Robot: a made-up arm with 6 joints. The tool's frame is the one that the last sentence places.
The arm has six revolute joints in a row. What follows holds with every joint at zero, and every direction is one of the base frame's. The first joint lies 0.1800 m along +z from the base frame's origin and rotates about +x. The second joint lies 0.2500 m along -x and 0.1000 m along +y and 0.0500 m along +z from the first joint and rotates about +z. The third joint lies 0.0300 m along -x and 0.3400 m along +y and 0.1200 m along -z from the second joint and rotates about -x. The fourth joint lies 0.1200 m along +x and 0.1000 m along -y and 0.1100 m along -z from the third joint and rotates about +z. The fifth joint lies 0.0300 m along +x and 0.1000 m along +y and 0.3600 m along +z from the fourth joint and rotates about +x. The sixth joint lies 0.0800 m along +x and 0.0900 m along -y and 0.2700 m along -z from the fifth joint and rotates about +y. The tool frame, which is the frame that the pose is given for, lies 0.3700 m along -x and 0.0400 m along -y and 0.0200 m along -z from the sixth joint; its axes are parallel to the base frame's.
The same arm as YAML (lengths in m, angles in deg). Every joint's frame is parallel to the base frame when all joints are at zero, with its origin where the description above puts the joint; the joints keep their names.
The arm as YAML. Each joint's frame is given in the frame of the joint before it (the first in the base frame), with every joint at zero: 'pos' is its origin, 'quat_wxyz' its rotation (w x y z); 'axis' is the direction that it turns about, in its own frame. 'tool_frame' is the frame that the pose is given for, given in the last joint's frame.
length_unit: m
angle_unit: deg
joints:
  - joint: joint 1
    pos: [0.0, 0.0, 0.18]
    quat_wxyz: [1.0, 0.0, 0.0, 0.0]
    axis: [1.0, 0.0, 0.0]
  - joint: joint 2
    pos: [-0.25, 0.1, 0.05]
    quat_wxyz: [1.0, 0.0, 0.0, 0.0]
    axis: [0.0, 0.0, 1.0]
  - joint: joint 3
    pos: [-0.03, 0.34, -0.12]
    quat_wxyz: [1.0, 0.0, 0.0, 0.0]
    axis: [-1.0, 0.0, 0.0]
  - joint: joint 4
    pos: [0.12, -0.1, -0.11]
    quat_wxyz: [1.0, 0.0, 0.0, 0.0]
    axis: [0.0, 0.0, 1.0]
  - joint: joint 5
    pos: [0.03, 0.1, 0.36]
    quat_wxyz: [1.0, 0.0, 0.0, 0.0]
    axis: [1.0, 0.0, 0.0]
  - joint: joint 6
    pos: [0.08, -0.09, -0.27]
    quat_wxyz: [1.0, 0.0, 0.0, 0.0]
    axis: [0.0, 1.0, 0.0]
tool_frame:
  pos: [-0.37, -0.04, -0.02]
  quat_wxyz: [1.0, 0.0, 0.0, 0.0]

